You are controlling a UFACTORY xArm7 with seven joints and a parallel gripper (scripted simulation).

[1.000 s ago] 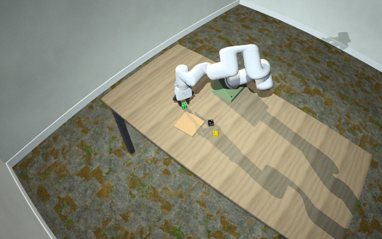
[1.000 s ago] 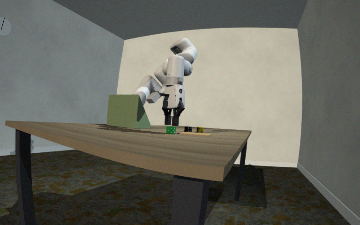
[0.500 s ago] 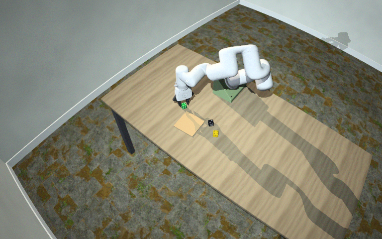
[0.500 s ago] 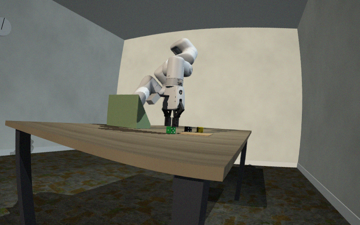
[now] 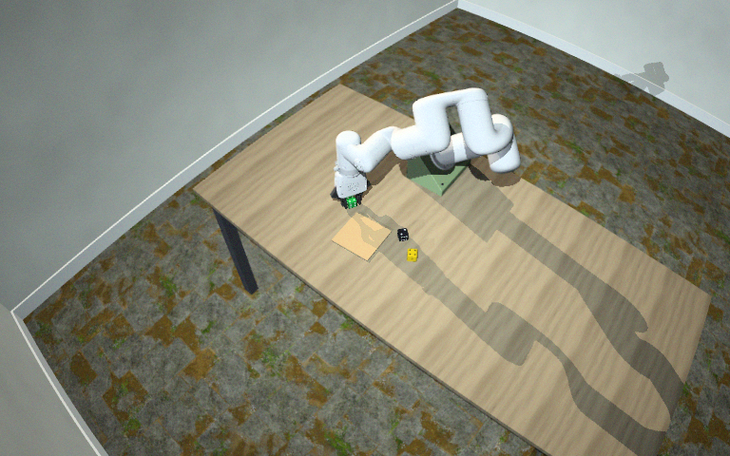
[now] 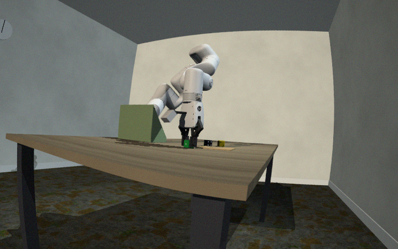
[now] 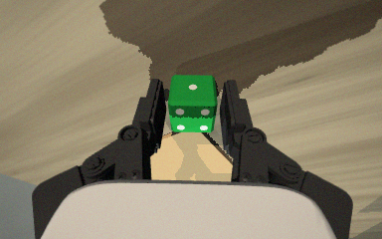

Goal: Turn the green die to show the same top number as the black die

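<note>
Now: the green die 1 cm below my hand. The rest, counted from my hand: black die 22 cm to the left, 2 cm behind, 1 cm below; then yellow die 29 cm to the left, 1 cm below, 1 cm ahead; then tan mat 12 cm to the left, 7 cm ahead, 2 cm below.
</note>
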